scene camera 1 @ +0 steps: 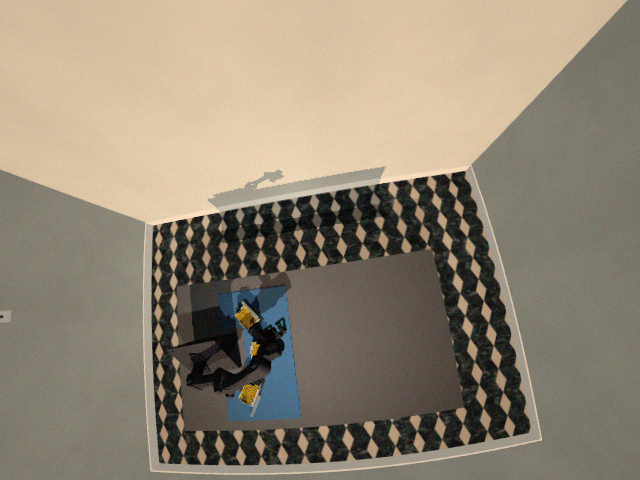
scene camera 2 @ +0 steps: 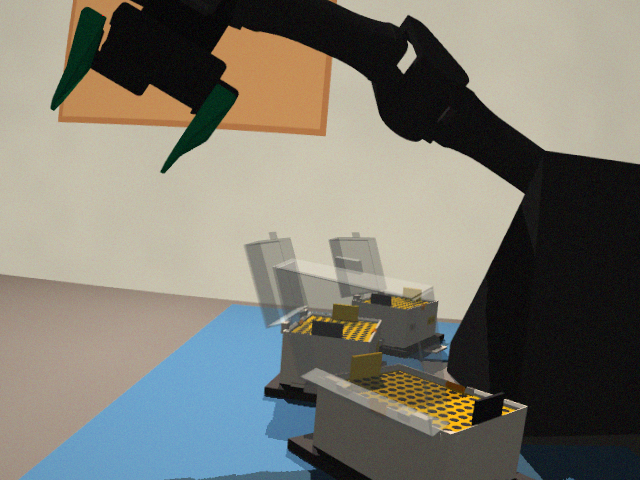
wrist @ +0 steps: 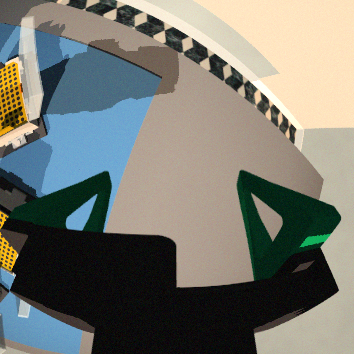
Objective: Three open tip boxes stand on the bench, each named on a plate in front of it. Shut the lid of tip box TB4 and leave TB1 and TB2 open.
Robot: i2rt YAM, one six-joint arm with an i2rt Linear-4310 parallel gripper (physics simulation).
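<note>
Three tip boxes with yellow racks stand on the blue mat, their clear lids raised. The nearest box in scene camera 2 [scene camera 2: 403,441] shows at the mat's top end in scene camera 1 [scene camera 1: 246,317] and upper left in the wrist view [wrist: 9,95]. The middle box [scene camera 1: 254,349] [scene camera 2: 330,356] is partly hidden by the arm in scene camera 1. The far box [scene camera 1: 249,394] [scene camera 2: 403,328] is at the mat's other end. No name plate is readable, so I cannot tell which is TB4. My gripper [scene camera 1: 275,326] [scene camera 2: 108,140] [wrist: 173,177] is open and empty, high above the mat, clear of the boxes.
The blue mat [scene camera 1: 281,384] [scene camera 2: 155,397] [wrist: 105,130] lies on a grey-brown bench top [scene camera 1: 372,330] [wrist: 190,125]. The black arm [scene camera 1: 242,377] [scene camera 2: 460,121] reaches from its dark base [scene camera 2: 584,299] over the boxes. An orange board [scene camera 2: 289,82] hangs on the wall behind the gripper in scene camera 2.
</note>
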